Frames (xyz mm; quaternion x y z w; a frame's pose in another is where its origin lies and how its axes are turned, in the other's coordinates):
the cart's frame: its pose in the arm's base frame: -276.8 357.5 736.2 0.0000 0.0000 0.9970 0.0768
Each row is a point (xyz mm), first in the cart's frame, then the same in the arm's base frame.
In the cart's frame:
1: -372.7 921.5 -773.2
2: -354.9 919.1 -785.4
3: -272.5 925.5 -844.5
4: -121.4 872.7 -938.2
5: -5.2 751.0 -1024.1
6: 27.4 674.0 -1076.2
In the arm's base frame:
1: -49.6 -610.2 -37.0
2: -66.9 -605.1 -49.2
3: -149.3 -598.8 -108.3
4: -290.5 -523.5 -202.0
5: -386.7 -385.4 -287.9
6: -407.1 -304.4 -340.0

